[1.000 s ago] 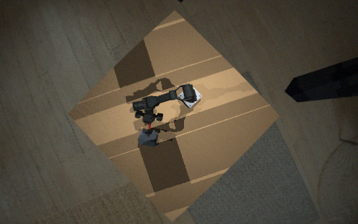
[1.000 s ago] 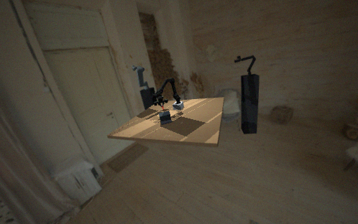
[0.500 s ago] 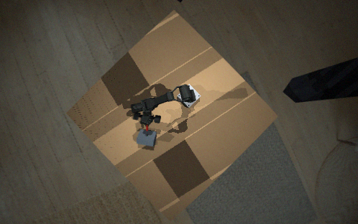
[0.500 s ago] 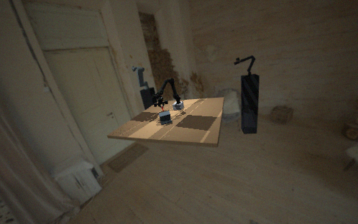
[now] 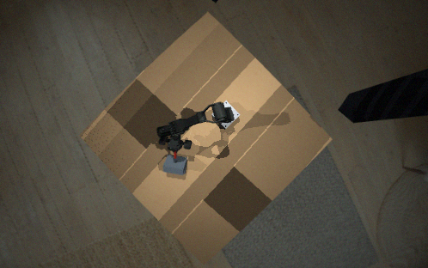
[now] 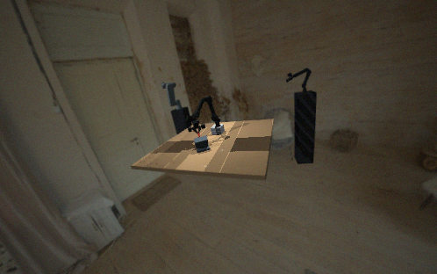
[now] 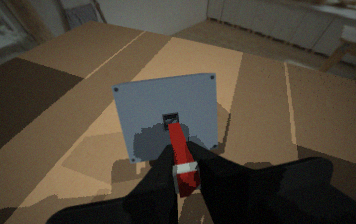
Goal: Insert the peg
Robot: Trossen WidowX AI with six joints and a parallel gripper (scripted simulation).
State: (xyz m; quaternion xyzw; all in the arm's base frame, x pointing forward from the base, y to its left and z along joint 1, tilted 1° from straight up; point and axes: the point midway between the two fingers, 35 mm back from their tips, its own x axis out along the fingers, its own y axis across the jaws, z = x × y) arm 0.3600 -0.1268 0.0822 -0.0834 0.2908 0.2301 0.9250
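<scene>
The sloped panel is 7 cm below my gripper tip, 7 cm ahead of it and 4 cm to the left of it. From my gripper tip the other things lie so: red peg: 1 cm to the right, 1 cm behind, 1 cm above.
</scene>
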